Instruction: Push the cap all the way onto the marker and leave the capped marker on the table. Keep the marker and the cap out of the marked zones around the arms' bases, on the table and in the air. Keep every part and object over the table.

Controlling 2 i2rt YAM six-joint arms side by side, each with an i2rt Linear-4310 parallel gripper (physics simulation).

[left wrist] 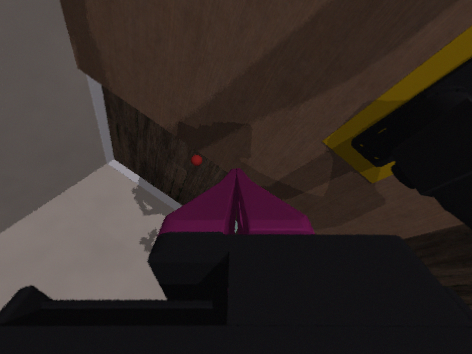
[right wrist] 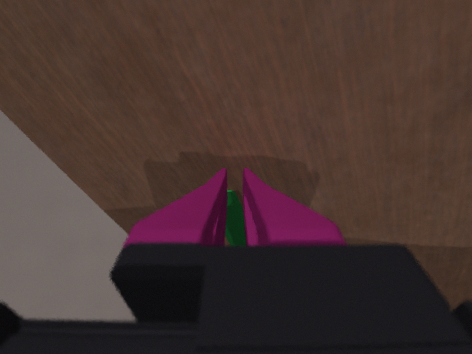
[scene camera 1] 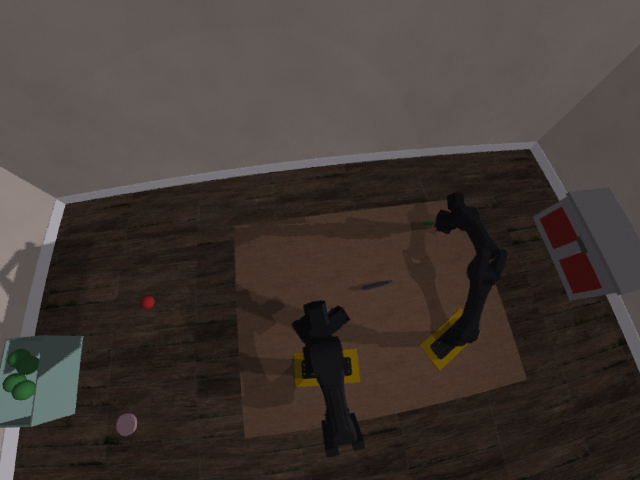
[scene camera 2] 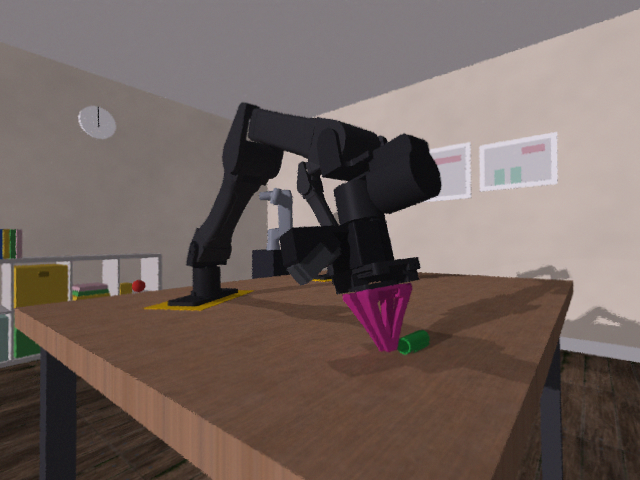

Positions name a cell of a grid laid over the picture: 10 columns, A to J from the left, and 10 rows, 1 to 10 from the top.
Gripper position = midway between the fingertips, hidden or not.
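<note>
Green cap (right wrist: E7) visible; out of frame in the left wrist view. My left gripper (left wrist: F5), visible. My right gripper (scene camera 2: G8), visible, also in the right wrist view (right wrist: E6).
</note>
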